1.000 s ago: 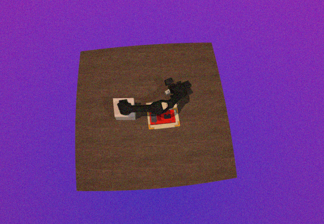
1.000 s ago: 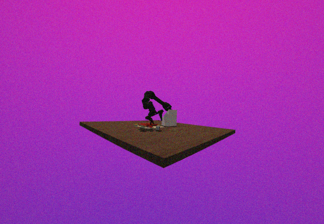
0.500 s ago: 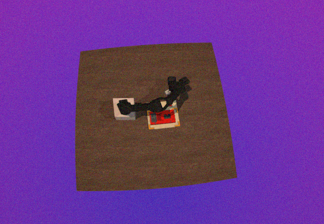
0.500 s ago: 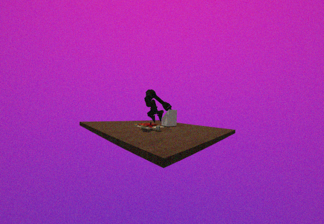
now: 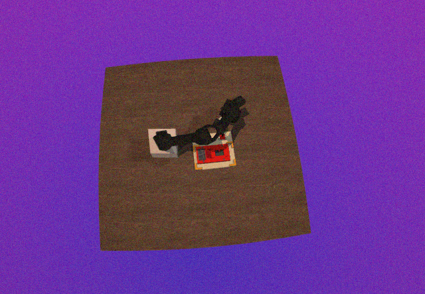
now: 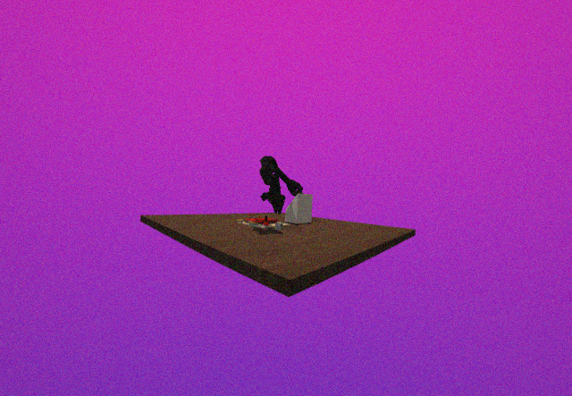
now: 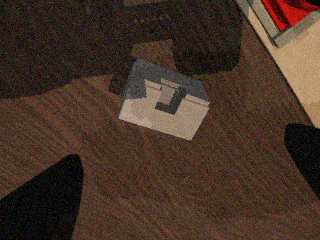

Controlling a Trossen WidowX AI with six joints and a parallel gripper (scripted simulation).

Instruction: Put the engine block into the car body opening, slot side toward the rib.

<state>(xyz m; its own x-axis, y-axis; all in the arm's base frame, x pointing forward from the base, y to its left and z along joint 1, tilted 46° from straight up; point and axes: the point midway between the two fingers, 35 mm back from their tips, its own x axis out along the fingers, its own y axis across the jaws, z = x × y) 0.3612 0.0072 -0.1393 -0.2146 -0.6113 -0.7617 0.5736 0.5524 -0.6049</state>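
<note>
Now: the engine block 60 mm below my gripper tip and 10 mm to the left of it.
</note>
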